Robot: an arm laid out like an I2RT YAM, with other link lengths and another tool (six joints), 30 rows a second.
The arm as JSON. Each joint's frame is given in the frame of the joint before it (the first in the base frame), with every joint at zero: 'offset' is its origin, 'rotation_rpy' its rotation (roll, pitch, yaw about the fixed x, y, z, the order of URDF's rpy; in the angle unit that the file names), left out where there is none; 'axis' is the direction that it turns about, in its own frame. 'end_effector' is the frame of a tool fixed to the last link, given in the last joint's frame.
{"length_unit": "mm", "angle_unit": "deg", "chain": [
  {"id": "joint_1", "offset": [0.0, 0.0, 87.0], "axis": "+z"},
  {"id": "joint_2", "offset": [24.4, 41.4, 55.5], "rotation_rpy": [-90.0, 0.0, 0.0], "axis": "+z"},
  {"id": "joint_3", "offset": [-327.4, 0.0, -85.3], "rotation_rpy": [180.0, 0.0, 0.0], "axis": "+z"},
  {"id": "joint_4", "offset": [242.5, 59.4, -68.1], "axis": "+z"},
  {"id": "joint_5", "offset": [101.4, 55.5, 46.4], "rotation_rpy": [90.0, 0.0, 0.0], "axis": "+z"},
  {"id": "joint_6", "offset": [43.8, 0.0, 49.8], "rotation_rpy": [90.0, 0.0, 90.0], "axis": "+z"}
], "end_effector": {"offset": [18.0, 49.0, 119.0], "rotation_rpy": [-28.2, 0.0, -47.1]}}
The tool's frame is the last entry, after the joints.
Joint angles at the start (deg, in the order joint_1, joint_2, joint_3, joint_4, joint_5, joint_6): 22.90, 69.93, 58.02, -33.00, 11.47, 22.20
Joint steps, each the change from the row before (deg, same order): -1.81, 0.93, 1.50, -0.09, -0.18, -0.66; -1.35, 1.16, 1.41, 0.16, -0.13, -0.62; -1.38, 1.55, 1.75, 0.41, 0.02, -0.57; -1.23, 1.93, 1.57, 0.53, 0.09, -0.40; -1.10, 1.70, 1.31, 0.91, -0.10, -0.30; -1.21, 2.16, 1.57, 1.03, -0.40, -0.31; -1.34, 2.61, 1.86, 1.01, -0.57, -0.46; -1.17, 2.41, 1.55, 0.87, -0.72, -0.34; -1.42, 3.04, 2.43, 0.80, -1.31, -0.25; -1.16, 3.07, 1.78, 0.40, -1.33, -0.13; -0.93, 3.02, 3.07, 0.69, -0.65, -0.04; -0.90, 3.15, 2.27, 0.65, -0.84, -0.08; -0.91, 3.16, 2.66, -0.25, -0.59, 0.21; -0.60, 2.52, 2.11, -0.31, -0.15, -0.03
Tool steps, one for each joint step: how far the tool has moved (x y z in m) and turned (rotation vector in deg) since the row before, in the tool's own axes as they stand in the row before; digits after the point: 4 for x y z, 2 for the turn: 0.0122, -0.0029, 0.0002, -0.27, 0.64, 1.12; 0.0100, -0.0046, 0.0010, -0.17, 0.57, 0.74; 0.0116, -0.0071, 0.0014, -0.08, 0.74, 0.94; 0.0098, -0.0073, 0.0045, -0.44, 0.56, 0.82; 0.0089, -0.0079, 0.0041, 0.00, 0.45, 0.85; 0.0090, -0.0098, 0.0059, 0.02, 0.22, 0.77; 0.0096, -0.0109, 0.0080, -0.12, 0.14, 0.61; 0.0072, -0.0092, 0.0088, -0.18, -0.14, 0.42; 0.0092, -0.0130, 0.0095, 0.16, -0.52, 0.54; 0.0040, -0.0086, 0.0137, -0.63, -1.03, 0.04; 0.0105, -0.0158, 0.0071, 0.56, 0.00, 0.75; 0.0060, -0.0114, 0.0130, -0.17, -0.49, 0.30; 0.0061, -0.0091, 0.0132, -0.74, -0.64, 0.52; 0.0046, -0.0065, 0.0111, -0.80, -0.25, 0.23
